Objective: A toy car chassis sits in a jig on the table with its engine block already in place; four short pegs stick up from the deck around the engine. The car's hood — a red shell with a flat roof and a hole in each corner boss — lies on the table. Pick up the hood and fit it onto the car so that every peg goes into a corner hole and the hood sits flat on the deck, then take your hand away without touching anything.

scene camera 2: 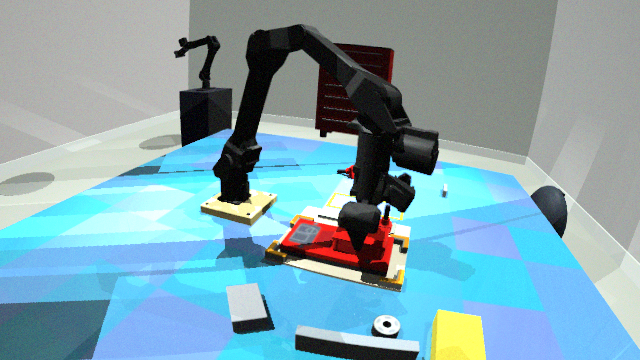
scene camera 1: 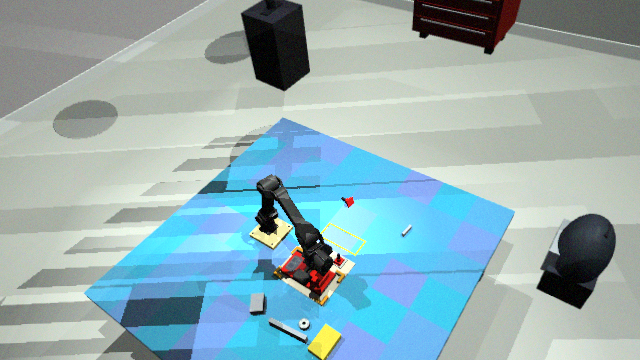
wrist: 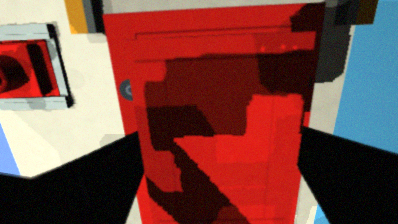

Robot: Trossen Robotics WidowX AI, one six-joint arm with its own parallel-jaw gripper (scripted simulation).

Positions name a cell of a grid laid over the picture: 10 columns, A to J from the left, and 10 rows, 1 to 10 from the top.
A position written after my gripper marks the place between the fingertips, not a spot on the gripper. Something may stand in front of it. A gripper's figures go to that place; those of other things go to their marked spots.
Scene:
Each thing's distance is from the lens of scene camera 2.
my gripper (scene camera 2: F7): 0.59 m
red hood (scene camera 2: F7): 0.55 m

